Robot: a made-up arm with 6 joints. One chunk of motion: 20 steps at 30 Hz.
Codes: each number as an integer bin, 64 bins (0 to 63) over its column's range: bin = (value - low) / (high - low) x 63, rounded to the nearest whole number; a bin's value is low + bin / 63 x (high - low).
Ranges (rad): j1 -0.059..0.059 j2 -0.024..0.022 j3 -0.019..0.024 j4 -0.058..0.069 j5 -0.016..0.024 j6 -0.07..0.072
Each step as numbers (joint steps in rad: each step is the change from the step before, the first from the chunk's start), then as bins.
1 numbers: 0.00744 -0.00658 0.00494 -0.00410 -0.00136 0.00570
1 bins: 35 24 35 27 23 34
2 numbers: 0.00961 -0.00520 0.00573 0.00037 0.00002 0.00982
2 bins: 37 26 36 29 25 35
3 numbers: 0.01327 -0.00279 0.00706 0.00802 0.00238 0.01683
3 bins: 39 29 38 33 29 39
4 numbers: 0.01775 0.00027 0.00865 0.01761 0.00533 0.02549
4 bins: 41 33 41 38 34 42
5 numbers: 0.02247 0.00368 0.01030 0.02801 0.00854 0.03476
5 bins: 43 38 43 43 39 46
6 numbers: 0.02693 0.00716 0.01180 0.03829 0.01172 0.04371
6 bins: 46 43 45 48 44 50
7 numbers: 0.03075 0.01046 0.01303 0.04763 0.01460 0.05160
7 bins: 48 47 47 52 48 54
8 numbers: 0.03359 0.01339 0.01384 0.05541 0.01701 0.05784
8 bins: 49 51 48 56 52 57
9 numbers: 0.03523 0.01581 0.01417 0.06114 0.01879 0.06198
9 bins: 50 55 49 59 55 59
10 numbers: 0.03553 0.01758 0.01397 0.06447 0.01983 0.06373
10 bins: 50 57 48 61 56 59
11 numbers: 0.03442 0.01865 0.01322 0.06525 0.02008 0.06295
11 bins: 50 58 47 61 57 59
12 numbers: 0.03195 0.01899 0.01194 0.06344 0.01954 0.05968
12 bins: 49 59 45 60 56 58
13 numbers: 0.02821 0.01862 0.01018 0.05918 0.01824 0.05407
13 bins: 47 58 43 58 54 55
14 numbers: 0.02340 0.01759 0.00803 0.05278 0.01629 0.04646
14 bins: 44 57 40 55 51 52
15 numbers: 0.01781 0.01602 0.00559 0.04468 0.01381 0.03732
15 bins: 41 55 36 51 47 48
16 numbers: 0.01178 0.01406 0.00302 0.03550 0.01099 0.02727
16 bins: 38 52 32 46 43 43
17 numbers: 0.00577 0.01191 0.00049 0.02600 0.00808 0.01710
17 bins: 35 49 29 42 38 39
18 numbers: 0.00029 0.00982 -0.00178 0.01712 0.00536 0.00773
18 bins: 32 46 25 37 34 34
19 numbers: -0.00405 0.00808 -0.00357 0.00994 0.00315 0.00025
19 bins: 29 44 23 34 30 31
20 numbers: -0.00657 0.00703 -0.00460 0.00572 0.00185 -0.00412
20 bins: 28 42 21 32 28 29
